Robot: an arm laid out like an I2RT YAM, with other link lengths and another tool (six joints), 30 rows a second.
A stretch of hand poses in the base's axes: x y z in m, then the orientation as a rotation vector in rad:
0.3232, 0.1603, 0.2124, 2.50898, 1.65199, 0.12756
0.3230, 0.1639, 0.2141, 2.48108, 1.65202, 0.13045
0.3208, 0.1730, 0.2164, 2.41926, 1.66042, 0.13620
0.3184, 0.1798, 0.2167, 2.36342, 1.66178, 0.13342
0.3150, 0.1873, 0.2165, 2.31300, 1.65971, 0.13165
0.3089, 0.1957, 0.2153, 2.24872, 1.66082, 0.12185
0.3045, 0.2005, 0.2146, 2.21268, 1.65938, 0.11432
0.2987, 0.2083, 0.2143, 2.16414, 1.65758, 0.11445
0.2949, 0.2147, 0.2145, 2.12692, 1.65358, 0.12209
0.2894, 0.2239, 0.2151, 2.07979, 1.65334, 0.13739
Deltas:
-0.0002, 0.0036, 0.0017, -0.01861, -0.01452, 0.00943
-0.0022, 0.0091, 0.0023, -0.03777, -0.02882, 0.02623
-0.0024, 0.0068, 0.0003, -0.03962, -0.02385, 0.02017
-0.0034, 0.0075, -0.0002, -0.03660, -0.02301, 0.01686
-0.0061, 0.0084, -0.0012, -0.04826, -0.02344, 0.02357
-0.0044, 0.0048, -0.0007, -0.02868, -0.01272, 0.01209
-0.0058, 0.0078, -0.0003, -0.03389, -0.02237, 0.01810
-0.0038, 0.0064, 0.0002, -0.02343, -0.02231, 0.01377
-0.0055, 0.0092, 0.0006, -0.02500, -0.02888, 0.02153

